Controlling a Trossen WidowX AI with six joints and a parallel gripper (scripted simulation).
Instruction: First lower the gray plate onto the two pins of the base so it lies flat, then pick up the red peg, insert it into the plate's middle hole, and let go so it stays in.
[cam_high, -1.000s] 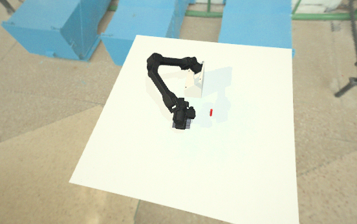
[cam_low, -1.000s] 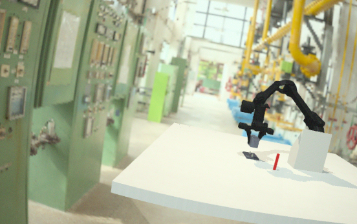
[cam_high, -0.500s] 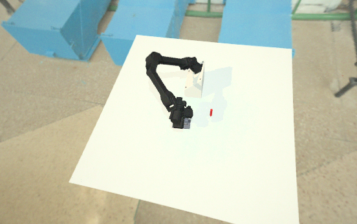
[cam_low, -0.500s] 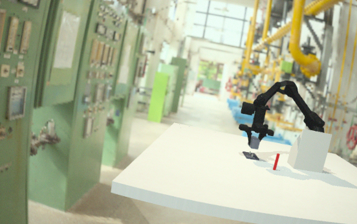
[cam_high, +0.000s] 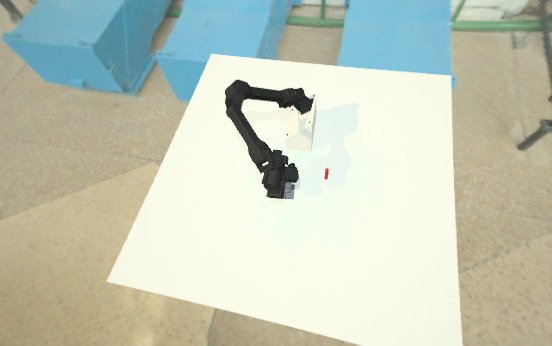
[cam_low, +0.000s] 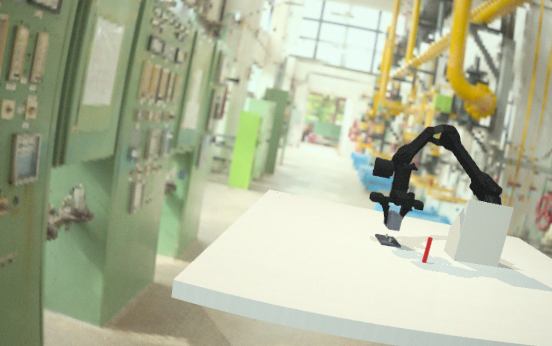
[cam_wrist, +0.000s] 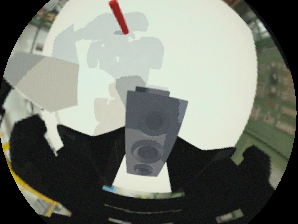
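The dark base is 50 mm below my gripper tip. The rest, counted from my gripper tip: red peg (180 mm to the left, 100 mm behind, 20 mm below); then gray plate (30 mm above).
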